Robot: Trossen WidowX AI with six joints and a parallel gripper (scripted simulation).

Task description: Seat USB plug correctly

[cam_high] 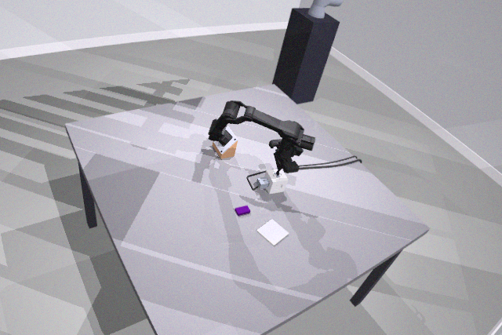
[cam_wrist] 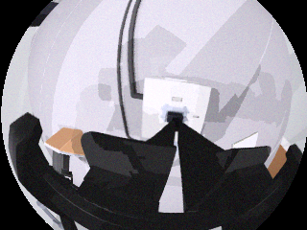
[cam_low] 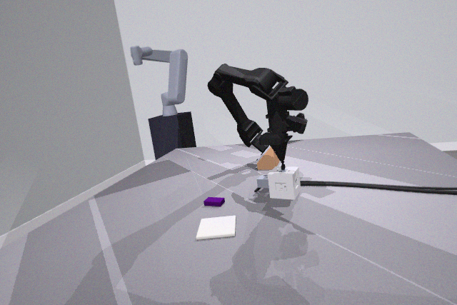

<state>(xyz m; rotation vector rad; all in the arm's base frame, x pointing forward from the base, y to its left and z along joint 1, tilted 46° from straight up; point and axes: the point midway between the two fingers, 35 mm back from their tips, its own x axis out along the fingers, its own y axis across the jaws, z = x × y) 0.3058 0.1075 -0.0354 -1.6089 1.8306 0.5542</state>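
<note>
The small USB plug lies 20 mm below my gripper tip. Round my gripper tip: USB socket: 40 mm below; purple block: 210 mm to the right, 100 mm below, 70 mm ahead; flat white tile: 220 mm ahead, 150 mm to the right, 100 mm below.
</note>
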